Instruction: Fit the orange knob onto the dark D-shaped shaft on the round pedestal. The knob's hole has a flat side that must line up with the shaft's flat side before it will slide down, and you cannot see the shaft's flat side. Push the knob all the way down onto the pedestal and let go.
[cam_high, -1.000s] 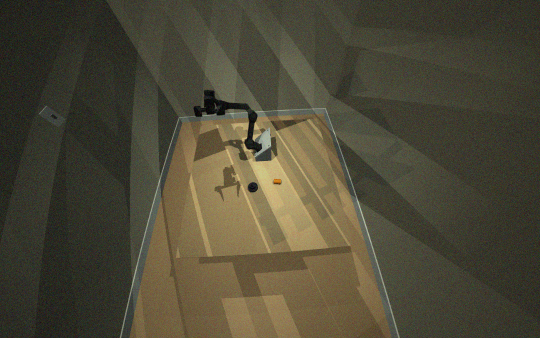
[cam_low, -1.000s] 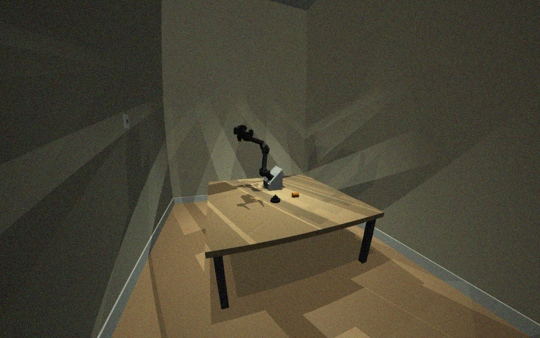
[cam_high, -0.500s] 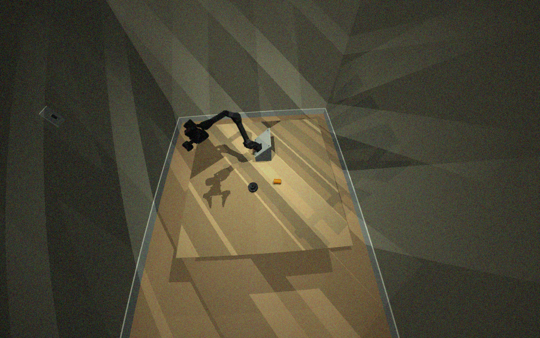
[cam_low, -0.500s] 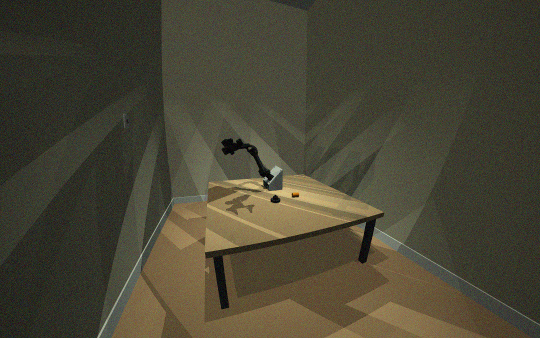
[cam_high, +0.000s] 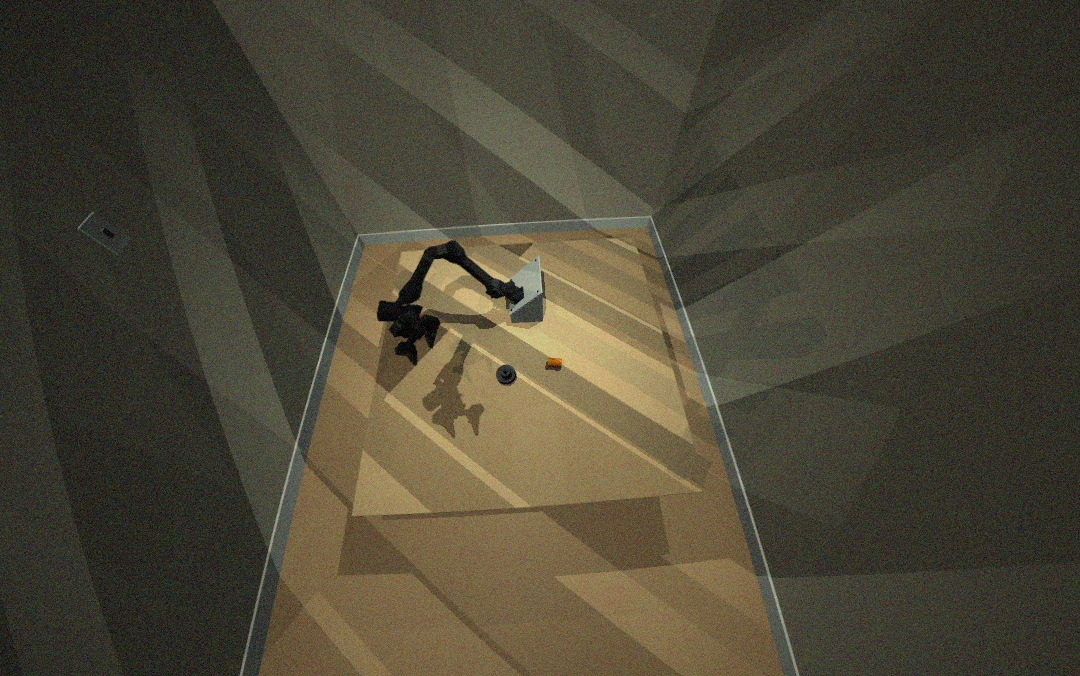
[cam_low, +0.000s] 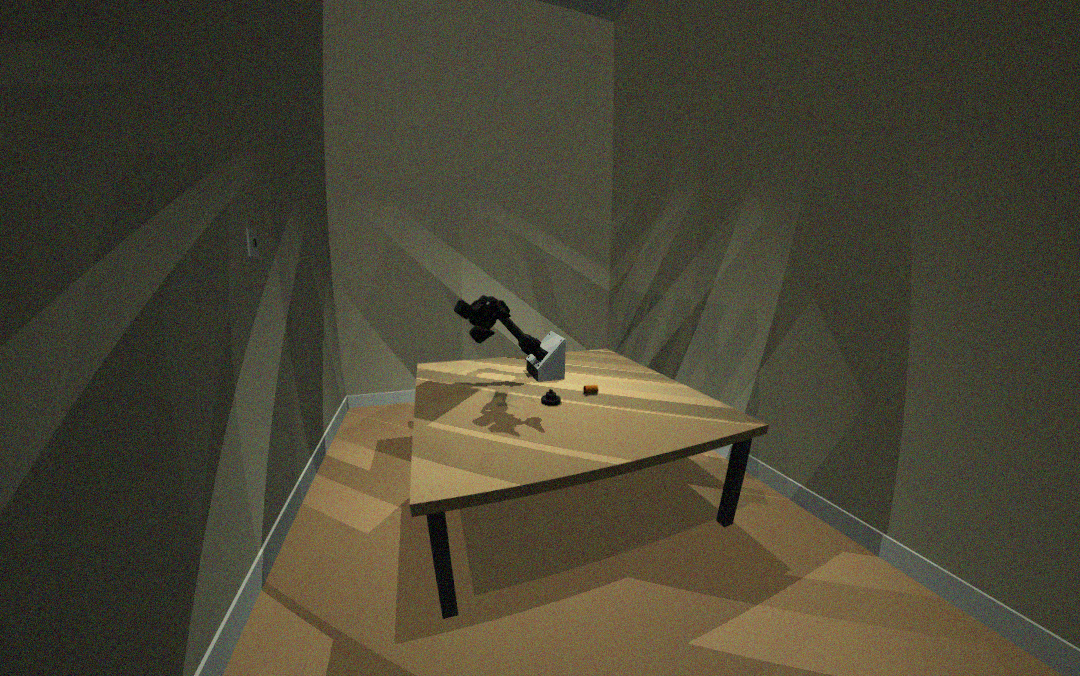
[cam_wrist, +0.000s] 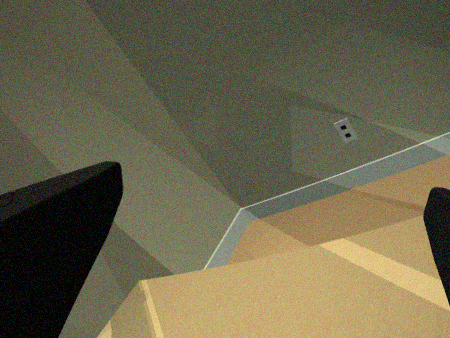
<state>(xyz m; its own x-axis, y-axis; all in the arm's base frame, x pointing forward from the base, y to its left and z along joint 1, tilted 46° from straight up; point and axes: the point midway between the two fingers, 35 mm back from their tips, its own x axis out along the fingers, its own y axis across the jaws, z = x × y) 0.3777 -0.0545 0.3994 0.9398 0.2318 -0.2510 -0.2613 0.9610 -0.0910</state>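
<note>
Right now the orange knob is 10 cm behind my gripper tip, 44 cm to the left of it and 35 cm below it. From my gripper tip the other things lie so: round dark pedestal (7 cm behind, 23 cm to the left, 34 cm below).
</note>
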